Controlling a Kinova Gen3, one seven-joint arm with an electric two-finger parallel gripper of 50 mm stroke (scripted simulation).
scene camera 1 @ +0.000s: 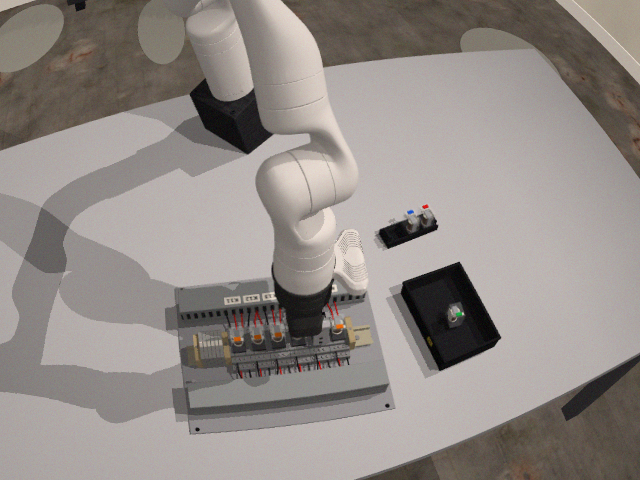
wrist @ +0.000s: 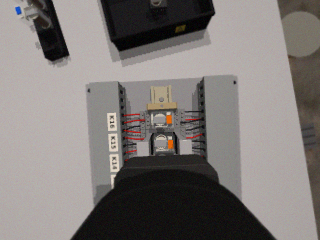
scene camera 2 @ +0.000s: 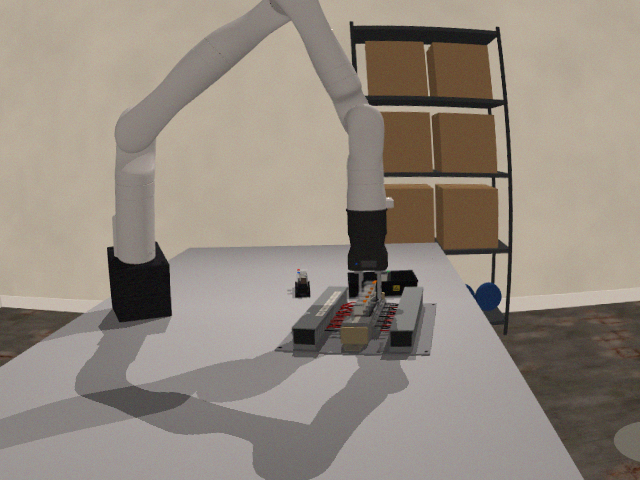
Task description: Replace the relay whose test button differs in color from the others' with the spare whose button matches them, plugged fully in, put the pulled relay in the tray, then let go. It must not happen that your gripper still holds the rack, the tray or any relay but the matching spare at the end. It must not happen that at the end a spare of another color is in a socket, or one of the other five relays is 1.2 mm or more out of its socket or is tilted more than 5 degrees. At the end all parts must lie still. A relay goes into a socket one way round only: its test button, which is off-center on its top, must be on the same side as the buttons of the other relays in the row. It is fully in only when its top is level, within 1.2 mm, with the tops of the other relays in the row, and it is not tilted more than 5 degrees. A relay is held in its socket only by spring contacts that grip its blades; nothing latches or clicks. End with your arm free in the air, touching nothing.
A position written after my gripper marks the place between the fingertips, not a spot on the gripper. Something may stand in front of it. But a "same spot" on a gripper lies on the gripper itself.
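My gripper is there in the wrist view (163,140), and you'd see it in scene camera 1 and scene camera 2 too. On the gripper, (scene camera 1: 275,293) and (scene camera 2: 367,231) are the same spot.
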